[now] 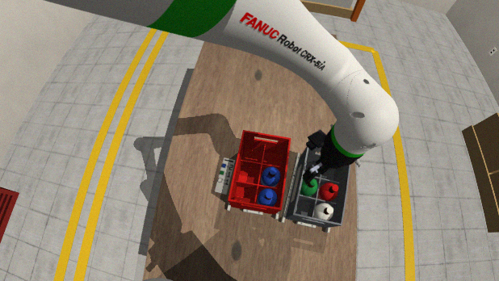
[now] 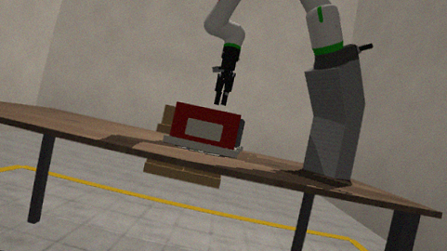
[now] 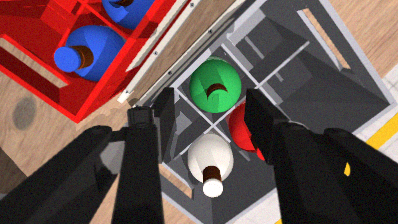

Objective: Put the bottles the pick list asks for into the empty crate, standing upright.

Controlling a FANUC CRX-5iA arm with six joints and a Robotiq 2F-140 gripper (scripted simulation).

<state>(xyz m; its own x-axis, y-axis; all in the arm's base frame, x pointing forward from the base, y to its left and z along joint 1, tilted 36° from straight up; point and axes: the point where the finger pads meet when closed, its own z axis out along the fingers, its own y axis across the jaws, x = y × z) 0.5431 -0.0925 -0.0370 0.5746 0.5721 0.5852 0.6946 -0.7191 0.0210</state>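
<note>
The green-label bottle lies 170 mm below my hand and 20 mm to the right of it. The rest, counted from my hand: grey crate: 170 mm below, 60 mm to the right, 10 mm ahead; then red-label bottle: 170 mm below, 110 mm to the right, 10 mm ahead; then blue-label bottle: 170 mm below, 130 mm to the left, 10 mm behind.
</note>
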